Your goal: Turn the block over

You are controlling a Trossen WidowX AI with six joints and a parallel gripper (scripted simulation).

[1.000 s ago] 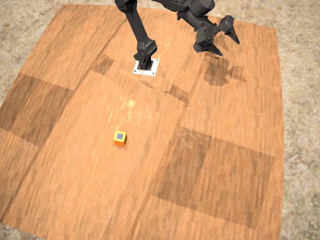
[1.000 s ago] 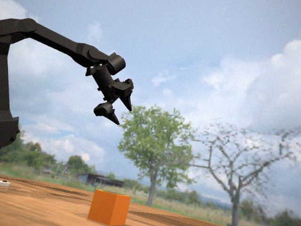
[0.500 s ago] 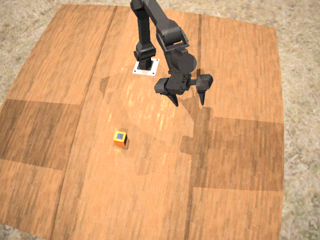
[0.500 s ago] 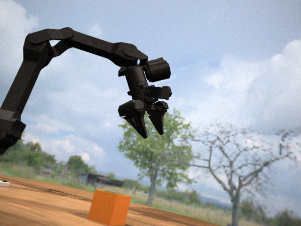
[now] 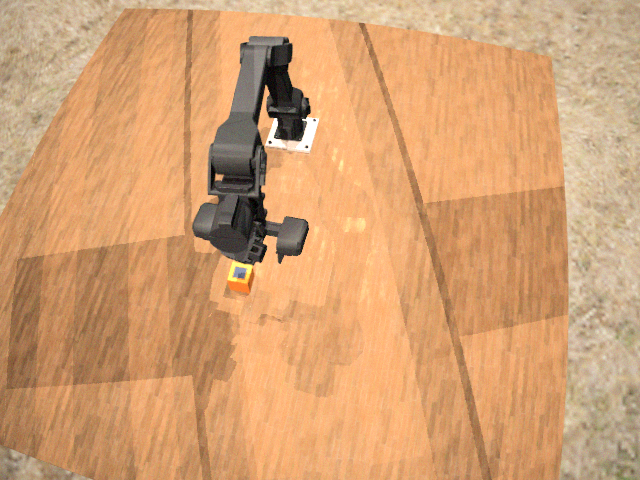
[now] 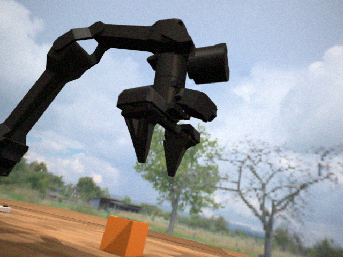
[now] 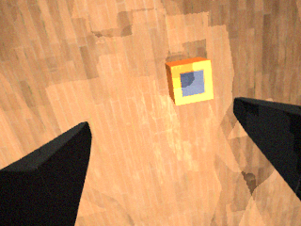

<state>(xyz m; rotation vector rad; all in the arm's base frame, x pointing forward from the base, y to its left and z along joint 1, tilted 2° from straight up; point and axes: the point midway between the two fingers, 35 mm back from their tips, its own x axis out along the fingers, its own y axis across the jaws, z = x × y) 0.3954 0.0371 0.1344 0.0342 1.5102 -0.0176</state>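
My gripper tip is now 40 mm to the left of the orange block and 90 mm above it.
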